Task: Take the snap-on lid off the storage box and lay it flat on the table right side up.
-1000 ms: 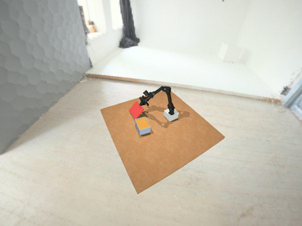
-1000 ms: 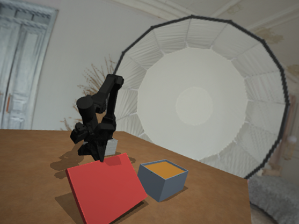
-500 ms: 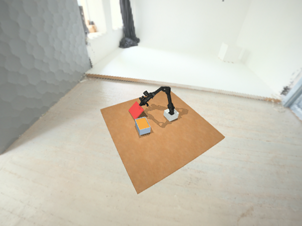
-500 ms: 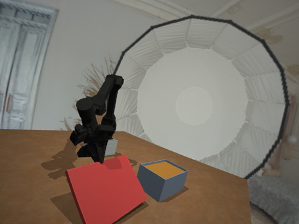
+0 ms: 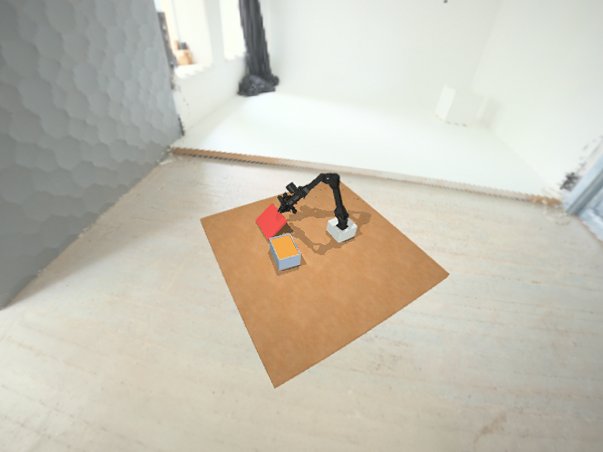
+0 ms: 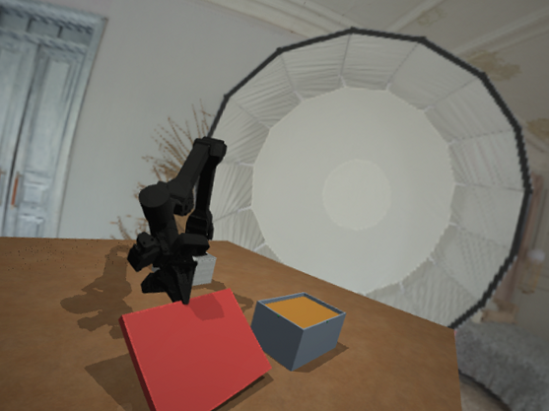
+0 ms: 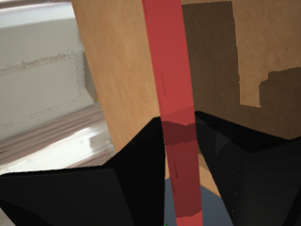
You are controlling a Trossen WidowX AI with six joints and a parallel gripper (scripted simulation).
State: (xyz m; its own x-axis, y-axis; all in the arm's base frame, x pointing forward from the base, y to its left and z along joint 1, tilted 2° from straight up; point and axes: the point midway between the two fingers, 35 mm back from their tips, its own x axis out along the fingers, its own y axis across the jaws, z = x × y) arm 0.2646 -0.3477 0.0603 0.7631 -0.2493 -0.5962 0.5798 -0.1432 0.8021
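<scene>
The red lid is 70 mm ahead of my gripper tip, 50 mm below it and 10 mm to the right of it. Also, from my gripper tip: grey-blue storage box 270 mm to the left, 150 mm ahead, 70 mm below.
</scene>
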